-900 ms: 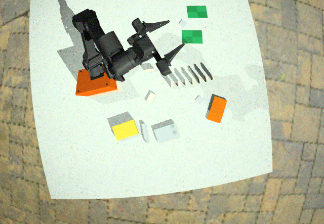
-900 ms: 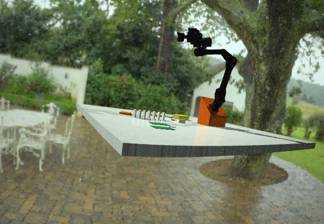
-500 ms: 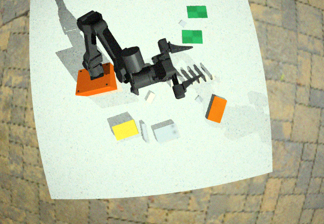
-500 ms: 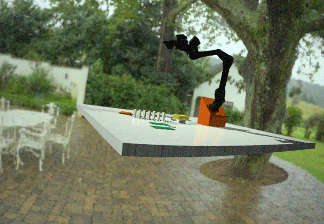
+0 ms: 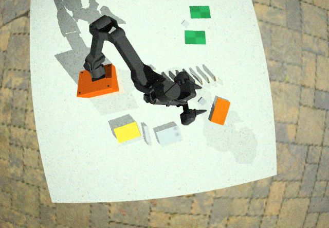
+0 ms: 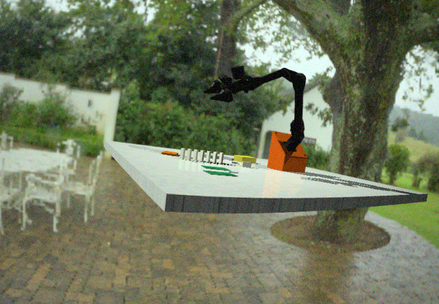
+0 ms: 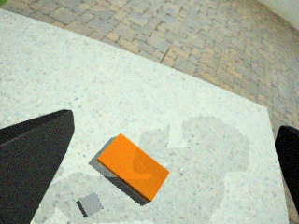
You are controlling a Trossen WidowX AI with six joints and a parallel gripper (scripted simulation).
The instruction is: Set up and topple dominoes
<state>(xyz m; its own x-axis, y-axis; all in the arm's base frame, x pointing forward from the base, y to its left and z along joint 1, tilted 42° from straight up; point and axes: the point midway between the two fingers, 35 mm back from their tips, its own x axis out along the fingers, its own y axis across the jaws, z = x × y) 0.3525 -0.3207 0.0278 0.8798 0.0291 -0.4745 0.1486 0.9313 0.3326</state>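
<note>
Right now the grey block is 310 mm below my gripper tip, 160 mm behind it and 130 mm to the right of it. From my gripper tip the other things lie so: yellow block 350 mm behind, 300 mm below, 60 mm to the right; orange block 310 mm below, 110 mm ahead, 90 mm to the right; grey bar 310 mm below, 260 mm behind, 100 mm to the right.
</note>
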